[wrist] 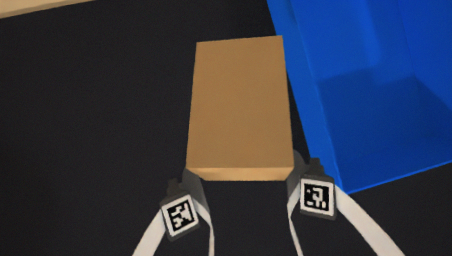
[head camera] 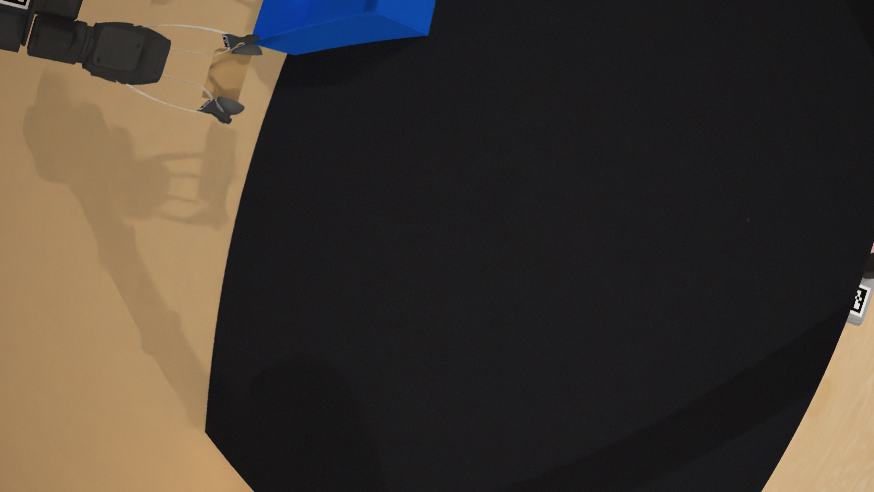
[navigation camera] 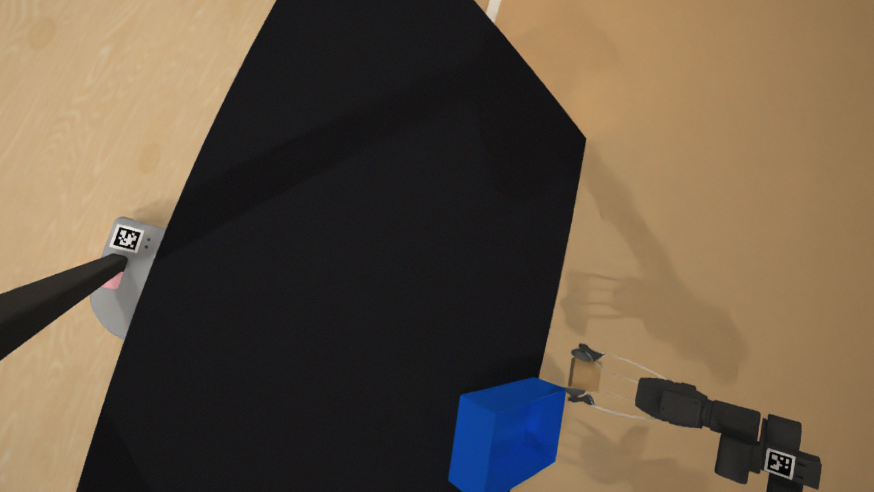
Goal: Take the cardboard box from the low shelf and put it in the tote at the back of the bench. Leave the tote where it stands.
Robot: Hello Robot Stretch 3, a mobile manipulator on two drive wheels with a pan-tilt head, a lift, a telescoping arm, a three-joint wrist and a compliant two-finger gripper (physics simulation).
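Frame: origin at the robot's base, x ahead, y left, z up, level; millimetres.
Where they show: gripper, fingertip midpoint: (head camera: 250,81) (navigation camera: 568,369).
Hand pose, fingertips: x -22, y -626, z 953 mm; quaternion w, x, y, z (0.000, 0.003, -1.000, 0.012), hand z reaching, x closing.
Note:
After its pixels a point has its place.
The cardboard box (head camera: 226,74) {x -24, y -635, z 988 mm} (navigation camera: 585,374) {x -22, y -634, z 985 mm} (wrist: 240,105) is a tan block between the fingertips of my gripper (head camera: 233,77) {x -22, y -626, z 953 mm} (navigation camera: 579,375) {x -22, y -626, z 953 mm} (wrist: 242,172) {x -22, y -626, z 953 mm}. The gripper is shut on it and holds it up. The blue open tote (head camera: 360,35) {x -126, y -642, z 794 mm} (navigation camera: 475,436) {x -207, y -556, z 821 mm} (wrist: 306,102) stands on the black bench top. In the wrist view the box is to the left of the tote's near wall, outside its opening. In the navigation camera view one fingertip overlaps the tote's upper right corner; whether they touch is unclear. The low shelf cannot be made out.
The black bench top (head camera: 519,244) {x 77, y -337, z 762 mm} (navigation camera: 336,244) {x 97, y -179, z 762 mm} (wrist: 100,125) fills much of each view. My grey base (head camera: 858,305) {x 9, y 146, z 160 mm} (navigation camera: 125,305) {x -169, y 88, z 159 mm} shows at the bench's opposite long edge, with the dark mast (navigation camera: 55,293) {x -49, y 120, z 741 mm} above it. Shadows of the arm fall on the tan surface beyond the bench.

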